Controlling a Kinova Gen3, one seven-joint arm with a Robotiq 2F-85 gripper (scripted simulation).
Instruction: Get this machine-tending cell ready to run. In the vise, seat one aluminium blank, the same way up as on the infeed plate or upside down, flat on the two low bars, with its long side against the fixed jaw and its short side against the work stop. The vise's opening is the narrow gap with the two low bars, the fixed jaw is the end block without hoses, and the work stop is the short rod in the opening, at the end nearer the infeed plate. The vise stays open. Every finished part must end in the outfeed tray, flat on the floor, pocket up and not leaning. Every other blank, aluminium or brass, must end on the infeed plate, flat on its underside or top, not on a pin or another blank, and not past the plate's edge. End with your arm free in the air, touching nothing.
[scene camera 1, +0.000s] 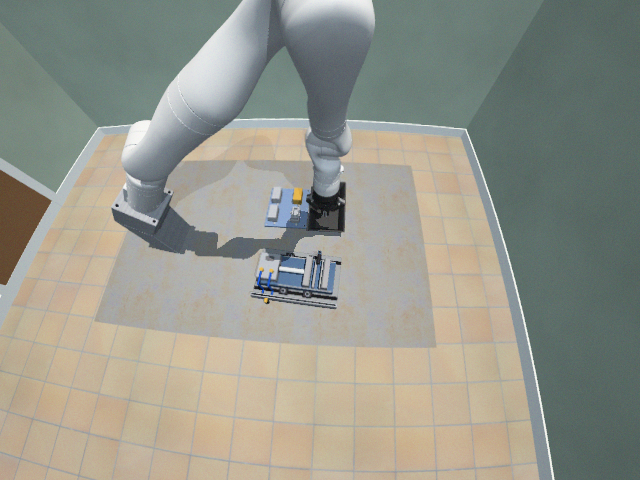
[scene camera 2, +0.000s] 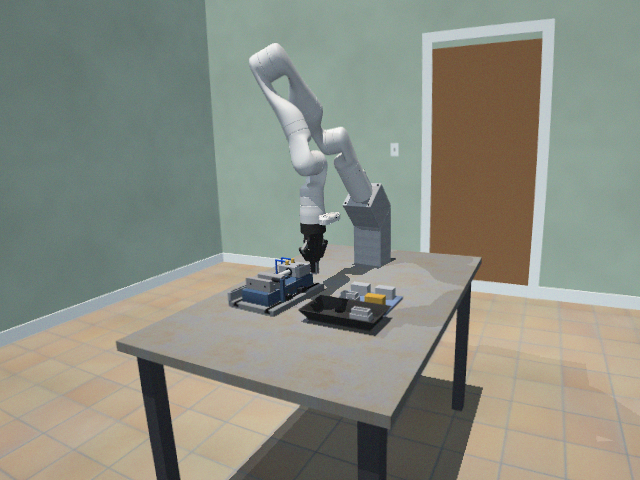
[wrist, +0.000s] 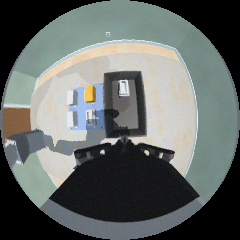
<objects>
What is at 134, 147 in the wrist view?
The gripper.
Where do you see a blue infeed plate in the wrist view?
At 81, 107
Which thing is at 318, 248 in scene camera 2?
The gripper.
</objects>
